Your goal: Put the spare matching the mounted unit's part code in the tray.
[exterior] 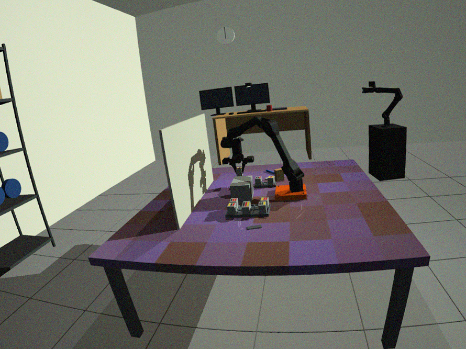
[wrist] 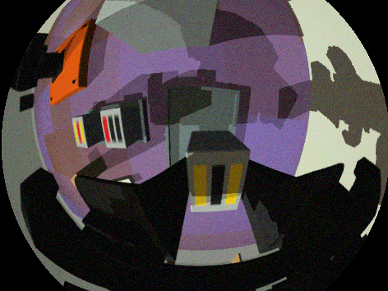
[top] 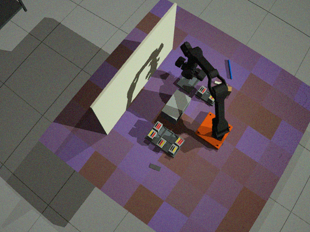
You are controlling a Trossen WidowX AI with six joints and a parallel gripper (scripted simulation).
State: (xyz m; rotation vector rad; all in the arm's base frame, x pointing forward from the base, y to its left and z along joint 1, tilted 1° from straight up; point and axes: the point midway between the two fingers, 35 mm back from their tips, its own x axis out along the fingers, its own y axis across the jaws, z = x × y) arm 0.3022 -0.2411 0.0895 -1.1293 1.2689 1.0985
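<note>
Now: the dark grey tray 7 cm below my gripper tip, 1 cm to the left of it and 1 cm behind it. Also, from my gripper tip: grey spare 2 cm above; mounted unit 22 cm to the left, 2 cm below, 1 cm behind; tan block 24 cm behind, 4 cm below, 3 cm to the right.
</note>
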